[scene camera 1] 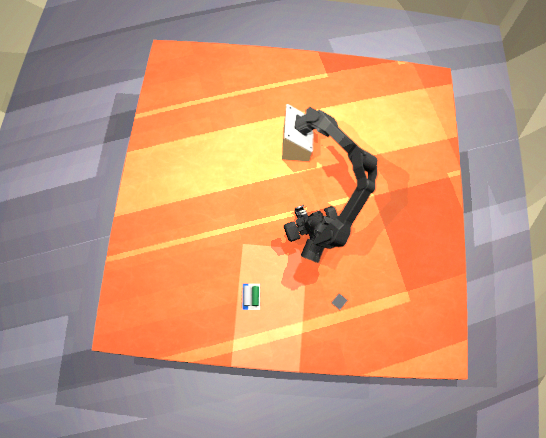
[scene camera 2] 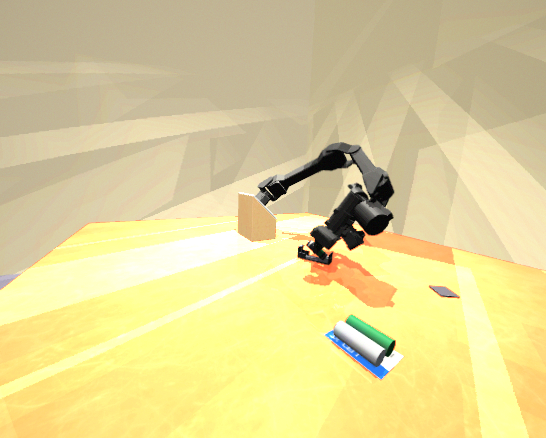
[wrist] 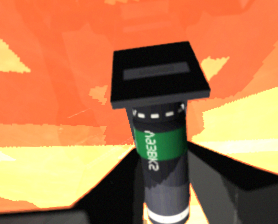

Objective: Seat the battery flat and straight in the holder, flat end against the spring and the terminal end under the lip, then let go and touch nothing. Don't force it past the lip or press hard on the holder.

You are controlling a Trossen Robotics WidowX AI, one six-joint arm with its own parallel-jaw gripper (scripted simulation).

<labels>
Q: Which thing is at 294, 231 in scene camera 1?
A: My gripper.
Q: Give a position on a blue-and-white card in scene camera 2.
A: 373, 349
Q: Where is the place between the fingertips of my gripper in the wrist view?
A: At 161, 152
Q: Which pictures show my gripper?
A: Scene camera 1, scene camera 2 and the wrist view: all of them.
</labels>
